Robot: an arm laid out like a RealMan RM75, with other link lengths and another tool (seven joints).
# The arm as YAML. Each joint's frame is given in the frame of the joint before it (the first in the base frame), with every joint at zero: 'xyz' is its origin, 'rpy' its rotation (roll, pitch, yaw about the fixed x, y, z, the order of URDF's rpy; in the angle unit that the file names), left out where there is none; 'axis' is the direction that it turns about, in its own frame. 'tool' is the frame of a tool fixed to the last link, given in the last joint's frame.
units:
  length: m
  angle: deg
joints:
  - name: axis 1
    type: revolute
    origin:
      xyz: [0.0, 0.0, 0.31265]
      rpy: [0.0, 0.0, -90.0]
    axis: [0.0, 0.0, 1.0]
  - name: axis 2
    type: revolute
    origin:
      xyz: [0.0, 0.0, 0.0]
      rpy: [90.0, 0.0, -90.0]
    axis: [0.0, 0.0, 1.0]
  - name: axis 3
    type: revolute
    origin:
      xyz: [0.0, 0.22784, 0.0]
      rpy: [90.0, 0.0, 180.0]
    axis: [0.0, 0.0, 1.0]
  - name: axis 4
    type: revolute
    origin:
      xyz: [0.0, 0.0, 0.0]
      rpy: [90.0, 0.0, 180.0]
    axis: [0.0, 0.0, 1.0]
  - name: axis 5
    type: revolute
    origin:
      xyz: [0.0, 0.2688, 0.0]
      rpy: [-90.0, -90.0, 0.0]
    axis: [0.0, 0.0, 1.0]
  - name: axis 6
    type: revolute
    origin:
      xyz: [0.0, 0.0, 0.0]
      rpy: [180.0, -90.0, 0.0]
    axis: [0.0, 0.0, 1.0]
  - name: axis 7
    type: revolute
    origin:
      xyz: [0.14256, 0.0, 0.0]
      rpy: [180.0, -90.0, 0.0]
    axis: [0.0, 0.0, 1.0]
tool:
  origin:
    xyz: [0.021, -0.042, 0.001]
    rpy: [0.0, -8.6, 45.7]
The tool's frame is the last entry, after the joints.
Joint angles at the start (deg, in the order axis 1, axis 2, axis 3, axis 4, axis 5, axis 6, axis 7): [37.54, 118.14, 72.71, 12.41, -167.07, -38.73, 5.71]
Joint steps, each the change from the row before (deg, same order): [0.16, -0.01, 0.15, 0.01, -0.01, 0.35, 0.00]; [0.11, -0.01, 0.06, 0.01, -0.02, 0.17, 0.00]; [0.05, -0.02, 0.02, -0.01, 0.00, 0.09, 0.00]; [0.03, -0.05, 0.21, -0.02, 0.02, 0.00, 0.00]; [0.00, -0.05, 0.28, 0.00, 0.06, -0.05, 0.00]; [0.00, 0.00, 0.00, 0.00, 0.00, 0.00, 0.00]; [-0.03, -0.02, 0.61, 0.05, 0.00, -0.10, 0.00]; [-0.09, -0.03, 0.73, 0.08, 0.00, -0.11, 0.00]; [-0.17, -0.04, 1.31, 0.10, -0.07, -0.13, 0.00]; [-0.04, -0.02, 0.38, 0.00, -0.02, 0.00, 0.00]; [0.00, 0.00, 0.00, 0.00, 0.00, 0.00, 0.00]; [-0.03, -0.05, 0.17, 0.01, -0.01, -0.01, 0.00]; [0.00, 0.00, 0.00, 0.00, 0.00, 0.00, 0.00]
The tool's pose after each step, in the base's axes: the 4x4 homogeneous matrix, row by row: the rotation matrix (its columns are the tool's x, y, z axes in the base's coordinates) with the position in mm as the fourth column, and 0 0 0 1 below. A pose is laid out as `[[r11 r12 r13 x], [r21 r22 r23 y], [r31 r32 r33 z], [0 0 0 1]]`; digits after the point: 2 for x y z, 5 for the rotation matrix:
[[-0.94951 -0.30246 0.08337 321.52], [-0.02791 0.34610 0.93778 422.99], [-0.31250 0.88810 -0.33707 -23.53], [0 0 0 1]]
[[-0.94927 -0.30293 0.08438 321.11], [-0.02729 0.34667 0.93759 423.60], [-0.31328 0.88772 -0.33735 -23.45], [0 0 0 1]]
[[-0.94905 -0.30334 0.08537 321.12], [-0.02658 0.34703 0.93748 423.87], [-0.31400 0.88744 -0.33741 -23.27], [0 0 0 1]]
[[-0.94952 -0.30155 0.08649 321.32], [-0.02399 0.34468 0.93841 424.47], [-0.31279 0.88897 -0.33452 -22.35], [0 0 0 1]]
[[-0.95050 -0.29818 0.08746 321.53], [-0.02051 0.34103 0.93983 425.13], [-0.31006 0.89151 -0.33026 -21.23], [0 0 0 1]]
[[-0.95050 -0.29818 0.08746 321.53], [-0.02051 0.34103 0.93983 425.13], [-0.31006 0.89151 -0.33026 -21.23], [0 0 0 1]]
[[-0.95257 -0.29120 0.08840 321.49], [-0.01479 0.33446 0.94230 426.15], [-0.30397 0.89629 -0.32290 -19.70], [0 0 0 1]]
[[-0.95498 -0.28259 0.09035 321.78], [-0.00724 0.32664 0.94512 427.12], [-0.29659 0.90191 -0.31398 -17.81], [0 0 0 1]]
[[-0.95863 -0.26812 0.09561 322.81], [0.00690 0.31389 0.94943 428.50], [-0.28457 0.91082 -0.29905 -14.59], [0 0 0 1]]
[[-0.95946 -0.26419 0.09814 323.36], [0.01170 0.31059 0.95047 428.85], [-0.28159 0.91309 -0.29491 -13.59], [0 0 0 1]]
[[-0.95946 -0.26419 0.09814 323.36], [0.01170 0.31059 0.95047 428.85], [-0.28159 0.91309 -0.29491 -13.59], [0 0 0 1]]
[[-0.95970 -0.26288 0.09932 323.79], [0.01390 0.30860 0.95109 429.12], [-0.28067 0.91415 -0.29251 -12.77], [0 0 0 1]]
[[-0.95970 -0.26288 0.09932 323.79], [0.01390 0.30860 0.95109 429.12], [-0.28067 0.91415 -0.29251 -12.77], [0 0 0 1]]

